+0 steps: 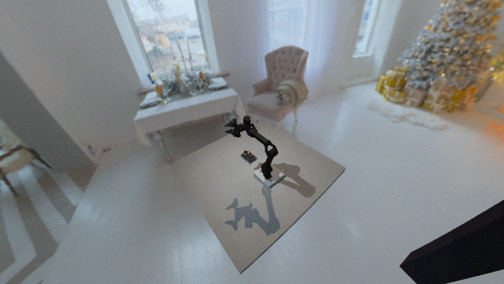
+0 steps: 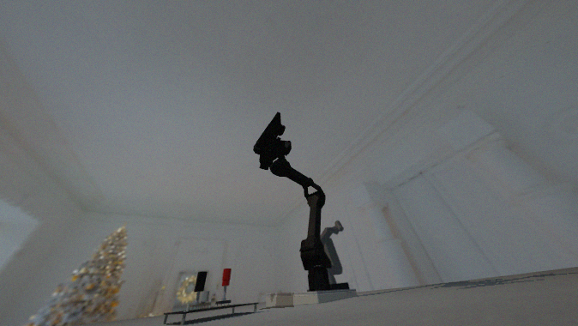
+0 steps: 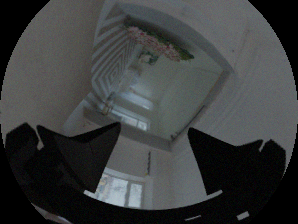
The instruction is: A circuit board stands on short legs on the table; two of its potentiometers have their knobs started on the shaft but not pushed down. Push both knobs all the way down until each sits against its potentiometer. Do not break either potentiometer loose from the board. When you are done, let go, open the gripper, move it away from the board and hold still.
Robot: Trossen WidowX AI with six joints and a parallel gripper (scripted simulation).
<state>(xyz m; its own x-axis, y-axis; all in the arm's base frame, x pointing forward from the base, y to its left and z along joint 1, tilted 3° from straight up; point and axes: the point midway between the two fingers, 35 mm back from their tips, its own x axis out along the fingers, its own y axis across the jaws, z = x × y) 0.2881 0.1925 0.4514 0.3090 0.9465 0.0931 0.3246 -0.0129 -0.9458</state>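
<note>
My gripper tip is 3 cm short of the red knob, 22 cm to the left of it and 41 cm above it. From my gripper tip the other things lie so: black knob (9 cm ahead, 19 cm to the right, 42 cm below).
</note>
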